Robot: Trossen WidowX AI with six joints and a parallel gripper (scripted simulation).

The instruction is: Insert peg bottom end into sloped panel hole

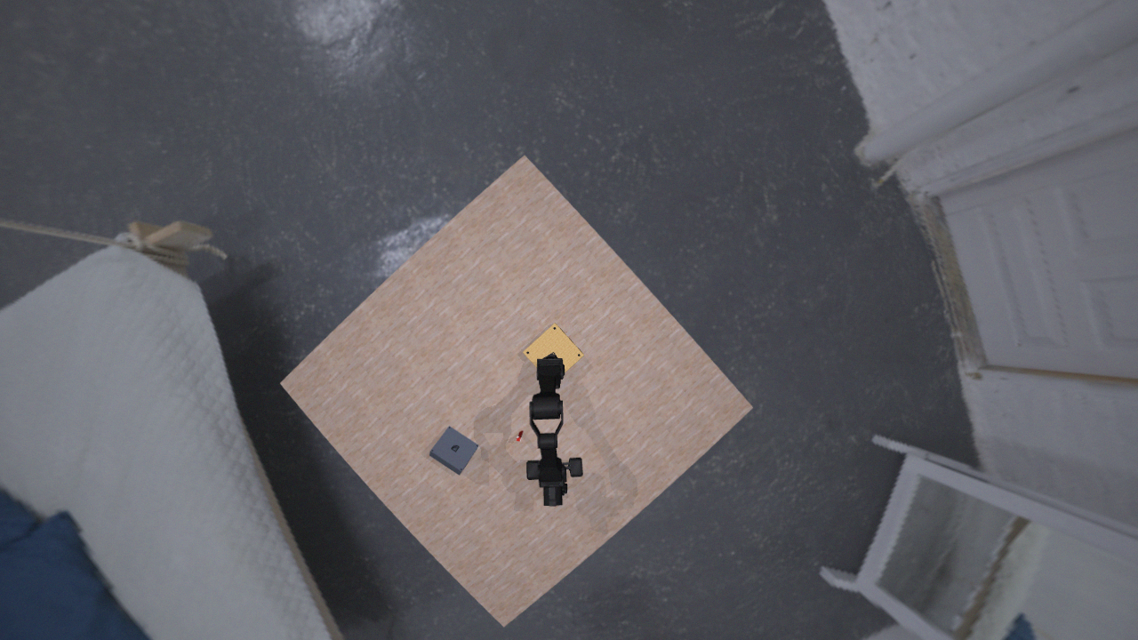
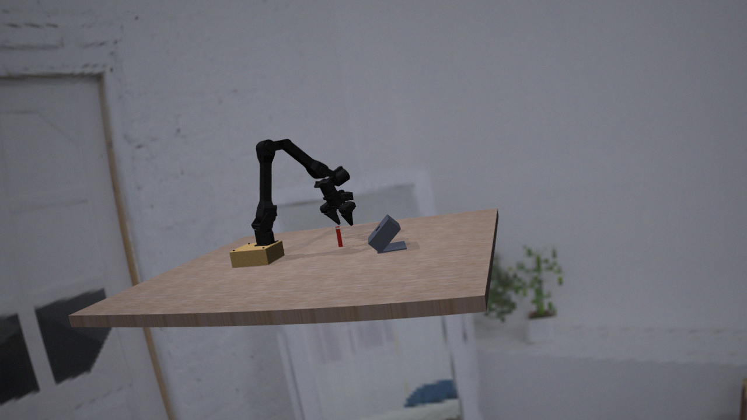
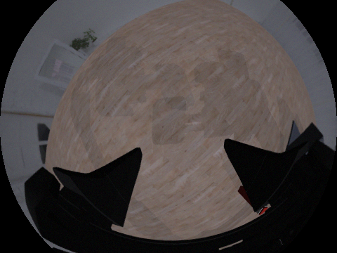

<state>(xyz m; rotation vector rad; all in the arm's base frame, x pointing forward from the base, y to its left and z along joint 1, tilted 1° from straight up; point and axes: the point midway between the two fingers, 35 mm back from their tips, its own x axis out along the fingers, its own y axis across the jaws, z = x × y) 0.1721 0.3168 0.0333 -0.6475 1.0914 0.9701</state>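
My gripper tip is now 16 cm to the left of the red peg and 6 cm short of it. Also, from my gripper tip: grey sloped panel 28 cm ahead, 24 cm to the right.
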